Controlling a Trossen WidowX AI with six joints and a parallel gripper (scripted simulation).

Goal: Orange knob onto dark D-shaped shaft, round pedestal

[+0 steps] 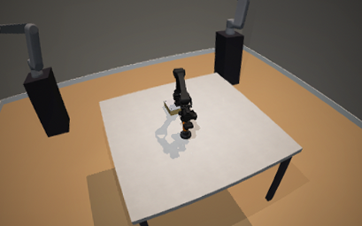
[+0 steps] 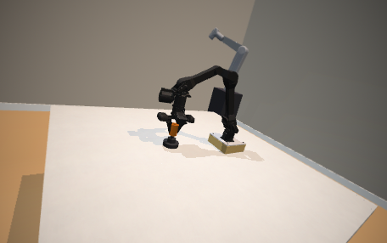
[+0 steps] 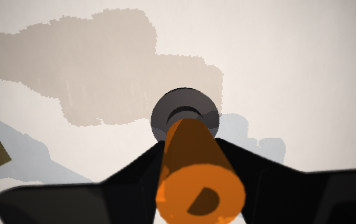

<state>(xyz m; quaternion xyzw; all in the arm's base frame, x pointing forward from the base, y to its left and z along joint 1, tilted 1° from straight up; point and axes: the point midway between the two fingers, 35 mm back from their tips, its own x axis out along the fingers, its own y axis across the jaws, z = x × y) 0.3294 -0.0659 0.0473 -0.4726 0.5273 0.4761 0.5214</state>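
Now: gripper tip 20 mm below the orange knob. From my gripper tip the other things lie so: dark shaft (40 mm below).
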